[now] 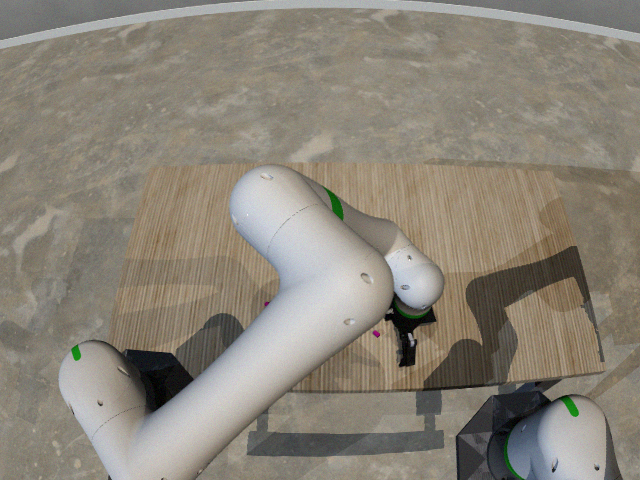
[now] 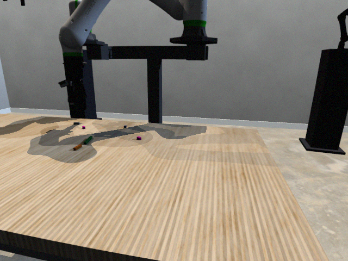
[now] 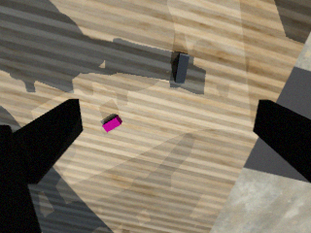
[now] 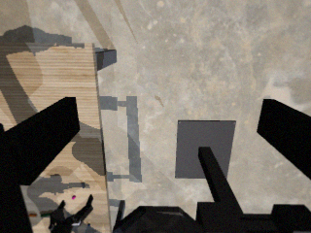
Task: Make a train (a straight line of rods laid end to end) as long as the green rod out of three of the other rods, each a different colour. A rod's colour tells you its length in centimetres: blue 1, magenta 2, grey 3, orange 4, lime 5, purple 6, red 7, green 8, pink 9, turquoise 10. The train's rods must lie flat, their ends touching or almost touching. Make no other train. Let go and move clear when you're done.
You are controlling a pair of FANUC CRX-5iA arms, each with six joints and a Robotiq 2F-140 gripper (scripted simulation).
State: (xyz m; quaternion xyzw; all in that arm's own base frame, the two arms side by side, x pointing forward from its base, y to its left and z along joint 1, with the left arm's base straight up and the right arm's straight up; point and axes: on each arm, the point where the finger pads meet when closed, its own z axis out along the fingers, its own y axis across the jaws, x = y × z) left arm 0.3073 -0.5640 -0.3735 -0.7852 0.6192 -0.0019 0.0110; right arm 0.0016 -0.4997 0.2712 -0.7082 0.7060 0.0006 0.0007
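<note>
My left hand is 70 mm above the grey rod and 30 mm to the left of it. The rest, counted from my left hand: green rod: 200 mm to the left, 200 mm ahead, 70 mm below; blue rod: 250 mm to the left, 70 mm below, 40 mm behind; orange rod: 280 mm ahead, 210 mm to the left, 70 mm below.
</note>
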